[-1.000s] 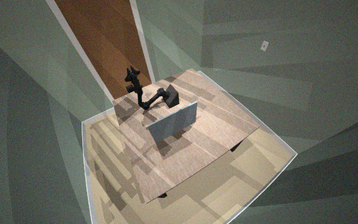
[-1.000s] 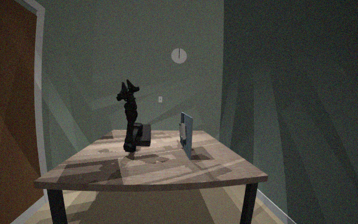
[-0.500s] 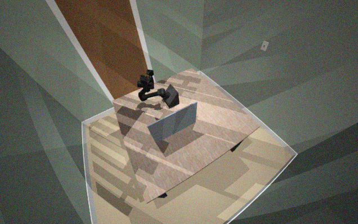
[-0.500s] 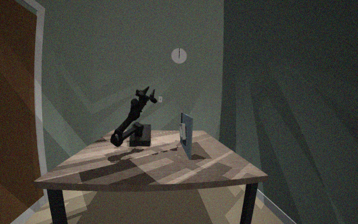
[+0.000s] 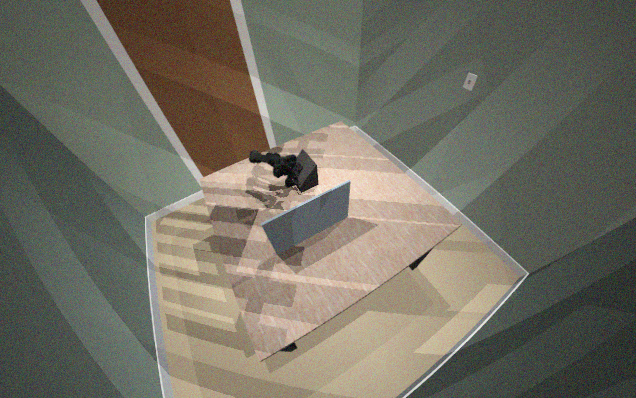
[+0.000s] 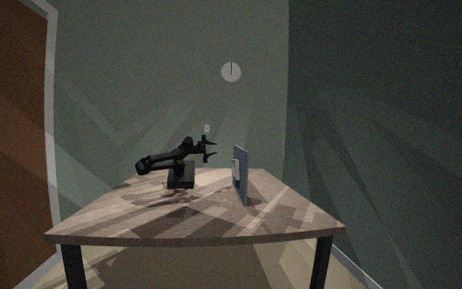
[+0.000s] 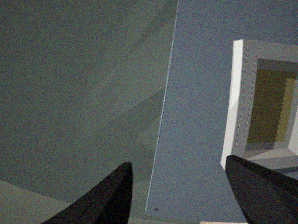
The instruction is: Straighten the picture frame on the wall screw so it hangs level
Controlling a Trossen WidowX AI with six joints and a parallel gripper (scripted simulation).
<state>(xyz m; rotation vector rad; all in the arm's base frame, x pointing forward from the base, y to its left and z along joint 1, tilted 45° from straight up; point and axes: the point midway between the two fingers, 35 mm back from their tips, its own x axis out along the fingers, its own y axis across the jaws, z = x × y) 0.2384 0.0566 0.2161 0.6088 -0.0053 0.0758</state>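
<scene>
My gripper tip is now 130 mm short of the picture frame, 20 mm to the left of it and 140 mm above it. The rest, counted from my gripper tip: blue-grey wall panel: 140 mm ahead, 20 mm to the right, 150 mm below.
</scene>
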